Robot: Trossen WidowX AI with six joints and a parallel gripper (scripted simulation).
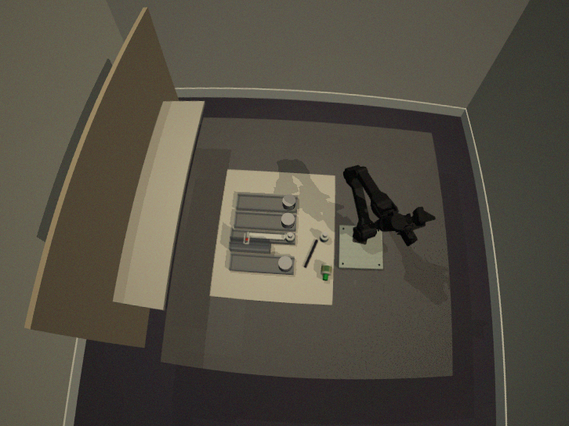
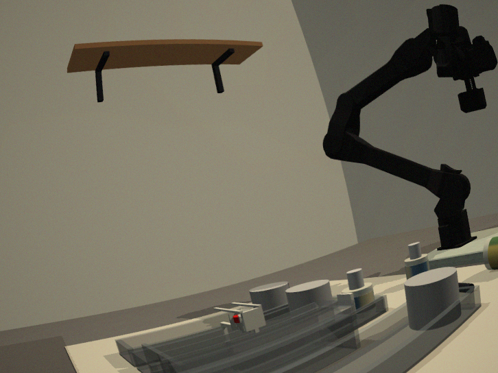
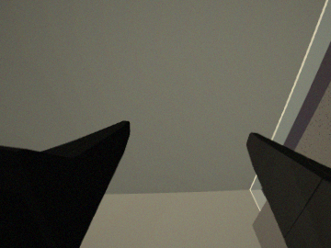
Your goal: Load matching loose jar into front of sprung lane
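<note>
The black rod lies 43 cm ahead of my gripper tip, 34 cm below it and 12 cm to the left of it. The rest, counted from my gripper tip: sprung lane (68 cm ahead, 33 cm below, 13 cm to the left); then pale pusher part (64 cm ahead, 30 cm below, 13 cm to the left).
</note>
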